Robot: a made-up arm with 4 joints.
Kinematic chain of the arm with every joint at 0, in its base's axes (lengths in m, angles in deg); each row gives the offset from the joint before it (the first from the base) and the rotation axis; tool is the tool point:
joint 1: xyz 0 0 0.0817 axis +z
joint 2: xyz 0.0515 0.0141 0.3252 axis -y
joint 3: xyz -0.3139 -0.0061 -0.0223 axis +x
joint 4: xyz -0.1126 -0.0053 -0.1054 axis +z
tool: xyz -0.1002 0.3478 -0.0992
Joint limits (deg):
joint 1: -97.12..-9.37
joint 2: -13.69..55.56
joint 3: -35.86..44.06
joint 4: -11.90..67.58
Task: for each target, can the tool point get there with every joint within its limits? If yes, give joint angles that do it. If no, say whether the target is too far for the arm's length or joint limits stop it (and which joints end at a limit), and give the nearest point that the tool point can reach.
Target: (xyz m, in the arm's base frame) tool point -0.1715 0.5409 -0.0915
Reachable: yes | joints -43.54 35.24 33.76 42.54
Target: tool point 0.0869 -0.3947 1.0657
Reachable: no: joint limits stop it (at a limit: joint 1, joint 2, joint 3, joint 4) | nearest point 0.4486 0.3168 0.5899 | short by 0.929 m
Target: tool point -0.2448 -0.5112 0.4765
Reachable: no: joint limits stop it (at a limit: joint 1, joint 2, joint 3, joint 4) | nearest point -0.7652 0.0414 0.3904 | short by 0.764 m
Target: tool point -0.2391 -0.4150 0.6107
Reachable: no: joint limits stop it (at a limit: joint 1, joint 2, joint 3, joint 4) | nearest point -0.7652 0.0414 0.3904 | short by 0.730 m
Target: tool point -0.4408 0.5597 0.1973
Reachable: yes | joints -38.04 -3.23 -7.87 41.09
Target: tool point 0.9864 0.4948 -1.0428
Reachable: no: too far | nearest point 0.2929 0.2628 -0.2621 | short by 1.070 m
